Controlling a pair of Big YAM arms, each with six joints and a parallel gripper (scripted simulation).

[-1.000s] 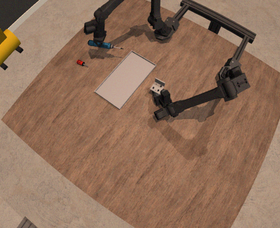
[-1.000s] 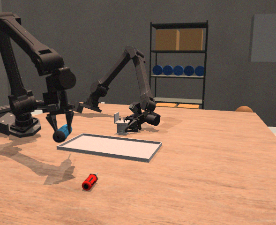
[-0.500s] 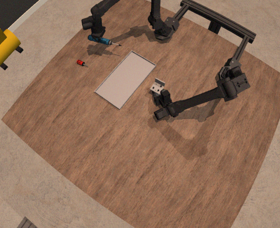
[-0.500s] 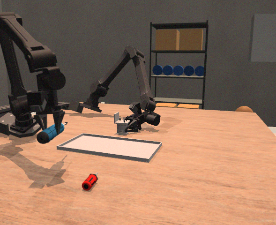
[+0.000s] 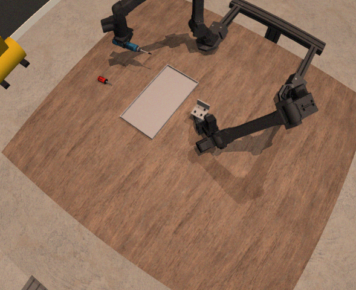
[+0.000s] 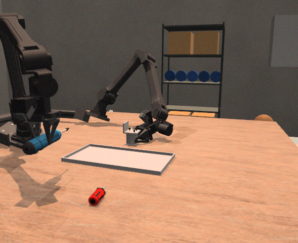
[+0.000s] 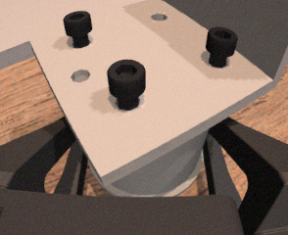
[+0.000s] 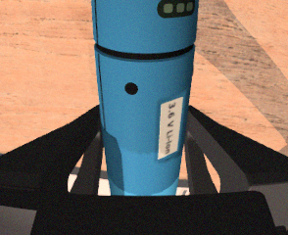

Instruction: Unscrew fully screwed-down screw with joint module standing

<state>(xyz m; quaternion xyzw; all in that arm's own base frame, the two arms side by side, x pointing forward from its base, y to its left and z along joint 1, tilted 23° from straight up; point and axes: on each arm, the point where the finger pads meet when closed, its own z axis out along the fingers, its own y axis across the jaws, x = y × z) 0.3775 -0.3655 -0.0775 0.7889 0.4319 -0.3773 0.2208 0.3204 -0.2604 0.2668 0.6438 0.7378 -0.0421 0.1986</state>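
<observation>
My left gripper is now 10 mm below the joint module. Round my left hand: shallow grey tray (220 mm to the right, 60 mm ahead, 20 mm below); pale l-shaped bracket (50 mm above); red manual screwdriver (550 mm to the right, 180 mm ahead, 10 mm below).
</observation>
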